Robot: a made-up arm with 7 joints.
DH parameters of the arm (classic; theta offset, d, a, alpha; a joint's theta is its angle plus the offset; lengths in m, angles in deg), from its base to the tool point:
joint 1: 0 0.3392 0 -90
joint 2: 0 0 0 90
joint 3: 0 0.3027 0.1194 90
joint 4: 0 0 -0.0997 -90
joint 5: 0 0.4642 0 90
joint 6: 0 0 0.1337 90
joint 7: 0 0 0 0
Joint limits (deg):
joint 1: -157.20..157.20
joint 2: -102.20..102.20
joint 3: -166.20..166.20
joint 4: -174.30..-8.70
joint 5: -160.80..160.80
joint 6: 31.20..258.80
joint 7: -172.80..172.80
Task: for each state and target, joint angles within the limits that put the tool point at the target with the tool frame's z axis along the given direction. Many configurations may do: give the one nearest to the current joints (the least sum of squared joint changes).
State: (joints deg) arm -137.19 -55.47 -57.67 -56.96 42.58 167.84 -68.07
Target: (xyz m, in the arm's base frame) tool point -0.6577 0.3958 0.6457 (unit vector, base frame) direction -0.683 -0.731 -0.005
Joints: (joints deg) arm -94.31 -53.70 -82.31 -92.37 31.54 134.99 -68.07
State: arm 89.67 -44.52 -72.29 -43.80 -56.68 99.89 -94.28
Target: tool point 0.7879 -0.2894 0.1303 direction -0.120 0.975 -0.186
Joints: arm 106.63 -102.20 -98.32 -76.97 -21.02 90.47 -94.28
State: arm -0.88 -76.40 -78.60 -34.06 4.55 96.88 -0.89
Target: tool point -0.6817 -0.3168 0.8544 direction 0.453 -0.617 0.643
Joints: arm 19.53 -56.72 -64.57 -8.84 17.15 108.16 -0.89
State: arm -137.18 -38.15 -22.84 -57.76 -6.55 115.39 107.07
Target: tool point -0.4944 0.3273 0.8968 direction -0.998 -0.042 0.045
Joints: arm -108.25 -34.71 -71.51 -88.40 0.82 168.98 107.07
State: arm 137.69 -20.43 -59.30 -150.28 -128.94 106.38 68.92
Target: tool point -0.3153 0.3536 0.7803 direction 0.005 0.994 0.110
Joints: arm 157.20 -38.25 -26.53 -120.02 -110.07 135.56 68.92
